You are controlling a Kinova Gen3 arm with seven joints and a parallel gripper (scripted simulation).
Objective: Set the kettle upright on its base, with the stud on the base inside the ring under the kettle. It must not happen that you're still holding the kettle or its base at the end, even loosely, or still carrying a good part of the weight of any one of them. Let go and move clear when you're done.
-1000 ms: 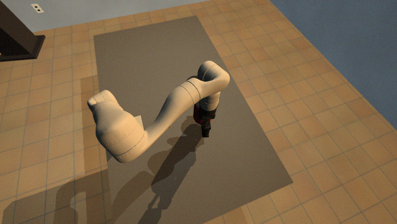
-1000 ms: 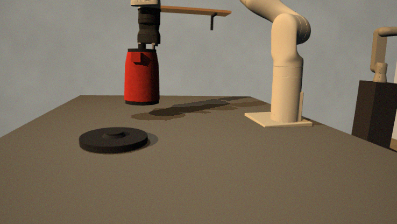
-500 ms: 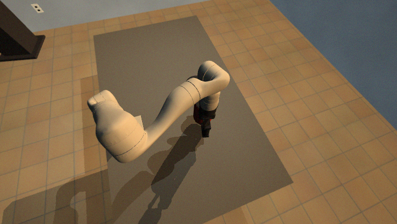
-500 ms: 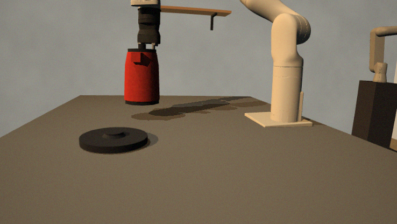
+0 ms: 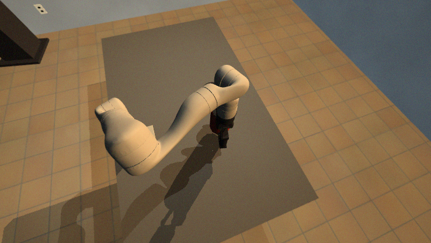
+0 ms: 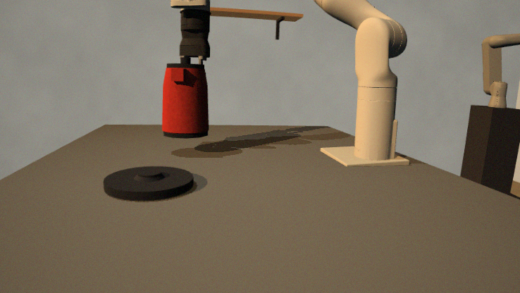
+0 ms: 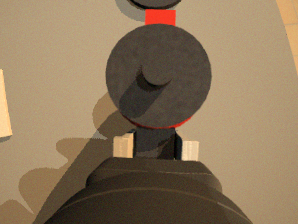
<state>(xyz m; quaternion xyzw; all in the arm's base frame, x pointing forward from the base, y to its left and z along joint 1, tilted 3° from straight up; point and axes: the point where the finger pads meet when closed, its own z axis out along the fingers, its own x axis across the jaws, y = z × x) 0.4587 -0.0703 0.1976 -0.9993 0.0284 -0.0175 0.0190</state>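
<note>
Right now my hand is 50 mm above the red kettle and 30 mm to the right of it. Round my hand: black base: 330 mm to the left, 180 mm below, 10 mm ahead.
</note>
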